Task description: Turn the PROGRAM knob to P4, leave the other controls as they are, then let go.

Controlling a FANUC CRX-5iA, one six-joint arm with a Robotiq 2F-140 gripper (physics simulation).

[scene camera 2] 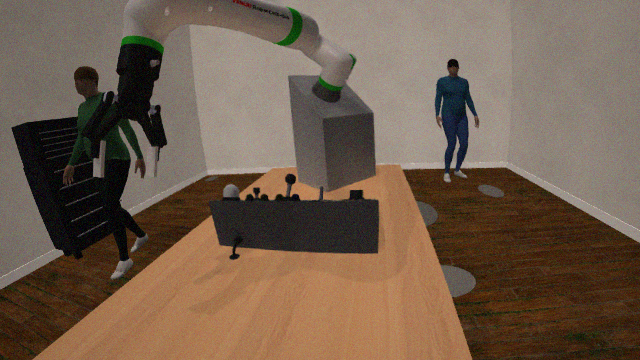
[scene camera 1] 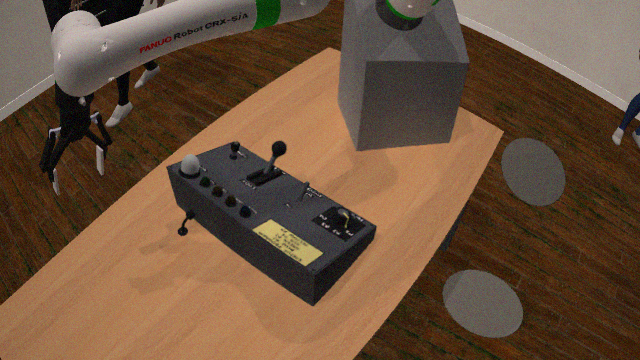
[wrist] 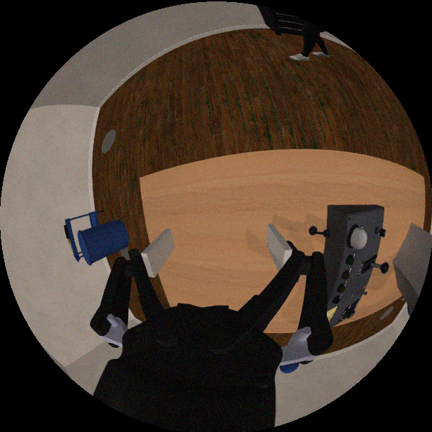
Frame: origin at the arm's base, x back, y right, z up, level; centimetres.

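Seen in the pictures: gripper, fingertip midpoint: [scene camera 2: 127,176] [scene camera 1: 78,181]; arm's base at its link origin: [scene camera 2: 325,93] [scene camera 1: 399,9].
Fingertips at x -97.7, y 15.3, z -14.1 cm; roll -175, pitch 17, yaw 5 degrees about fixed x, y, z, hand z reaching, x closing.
Observation:
Pixels of each thing's middle, then the offset from my fingertips to it. "spot": a spot on its surface instead.
- PROGRAM knob at the middle of its body: [scene camera 1: 341,217] [scene camera 2: 356,194] dy -37.4, dx +51.0, dz -21.1 cm
- dark control box at the middle of its body: [scene camera 1: 266,203] [scene camera 2: 299,208] dy -20.4, dx +42.1, dz -23.3 cm
- white dome at a spot on its surface: [scene camera 1: 190,165] spot: dy -4.6, dx +30.3, dz -13.0 cm
- small toggle at the middle of its body: [scene camera 1: 303,190] dy -25.4, dx +50.4, dz -20.7 cm
- yellow note at a spot on its surface: [scene camera 1: 289,241] spot: dy -36.2, dx +35.4, dz -17.1 cm
- small black lever at a spot on its surface: [scene camera 1: 183,231] [scene camera 2: 235,255] spot: dy -6.9, dx +21.8, dz -31.1 cm
The PROGRAM knob [scene camera 1: 344,215] [scene camera 2: 356,194] sits on a black plate near one end of the dark control box [scene camera 1: 245,239] [scene camera 2: 300,227] [wrist: 337,220]. In scene camera 1 its yellow mark points towards the nearest label at the lower right, which looks like P1; the labels are blurred. In the wrist view the knob is too small and dark to read. My gripper [scene camera 1: 78,172] [scene camera 2: 125,162] [wrist: 218,237] is open and empty. It hangs in the air beyond the white-dome end of the box, well away from the knob and touching nothing.
The box carries a ball-topped lever [scene camera 1: 279,148], a white dome [scene camera 1: 190,165], a small toggle [scene camera 1: 304,191], coloured buttons and a yellow note [scene camera 1: 289,241]. A small black lever [scene camera 1: 183,231] [scene camera 2: 234,256] juts from its side. The grey pedestal [scene camera 1: 410,105] [scene camera 2: 350,150] stands behind. Two people stand off the table.

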